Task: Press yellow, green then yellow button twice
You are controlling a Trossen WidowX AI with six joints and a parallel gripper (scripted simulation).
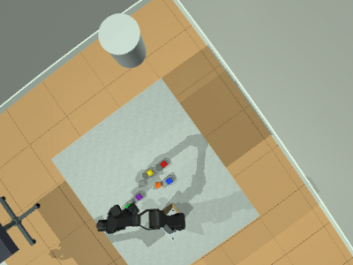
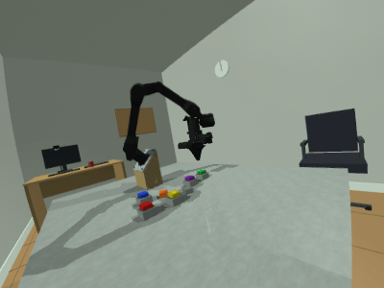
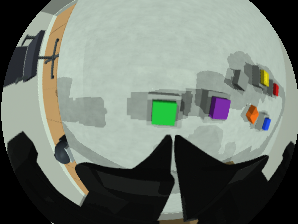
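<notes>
Right now my gripper tip is 9 cm short of the yellow button, 24 cm to the left of it and 6 cm above it. From my gripper tip the other things lie so: purple button (1 cm ahead, 9 cm to the right, 6 cm below); then small grey block (7 cm ahead, 16 cm to the right, 8 cm below); then green button (1 cm ahead, 6 cm below).
</notes>
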